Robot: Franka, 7 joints.
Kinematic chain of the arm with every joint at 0, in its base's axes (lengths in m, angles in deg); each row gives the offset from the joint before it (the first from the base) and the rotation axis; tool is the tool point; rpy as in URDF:
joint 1: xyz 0 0 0.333 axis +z
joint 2: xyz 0 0 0 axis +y
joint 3: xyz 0 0 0.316 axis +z
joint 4: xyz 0.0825 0 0 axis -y
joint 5: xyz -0.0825 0 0.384 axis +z
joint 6: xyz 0 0 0 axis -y
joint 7: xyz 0.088 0 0 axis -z
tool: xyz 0 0 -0.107 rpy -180 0 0
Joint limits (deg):
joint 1: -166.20..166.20
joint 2: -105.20..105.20
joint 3: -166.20..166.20
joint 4: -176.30..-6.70
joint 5: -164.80..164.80
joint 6: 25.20..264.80
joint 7: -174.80..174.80
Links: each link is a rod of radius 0.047 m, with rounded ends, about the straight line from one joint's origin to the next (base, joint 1, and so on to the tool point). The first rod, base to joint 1, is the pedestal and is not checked.
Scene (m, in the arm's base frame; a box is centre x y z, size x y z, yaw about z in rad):
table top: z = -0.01
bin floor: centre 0.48 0.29 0 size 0.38 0.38 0.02 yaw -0.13
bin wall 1: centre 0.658 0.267 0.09 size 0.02 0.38 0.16 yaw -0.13
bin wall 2: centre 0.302 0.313 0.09 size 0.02 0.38 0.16 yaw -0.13
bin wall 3: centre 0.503 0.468 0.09 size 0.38 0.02 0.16 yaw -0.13
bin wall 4: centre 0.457 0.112 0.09 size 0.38 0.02 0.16 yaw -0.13
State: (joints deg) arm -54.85 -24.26 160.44 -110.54 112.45 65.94 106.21
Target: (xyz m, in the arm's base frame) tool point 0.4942 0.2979 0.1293
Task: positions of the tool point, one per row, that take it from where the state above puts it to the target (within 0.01 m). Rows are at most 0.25 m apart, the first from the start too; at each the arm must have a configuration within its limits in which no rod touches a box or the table.
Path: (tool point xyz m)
1: -0.0818 0.5991 0.3443
2: 0.1472 0.5778 0.3177
3: 0.3495 0.4712 0.3025
4: 0.4942 0.2979 0.2993
5: 0.4978 0.3054 0.2177
6: 0.4942 0.2979 0.1293

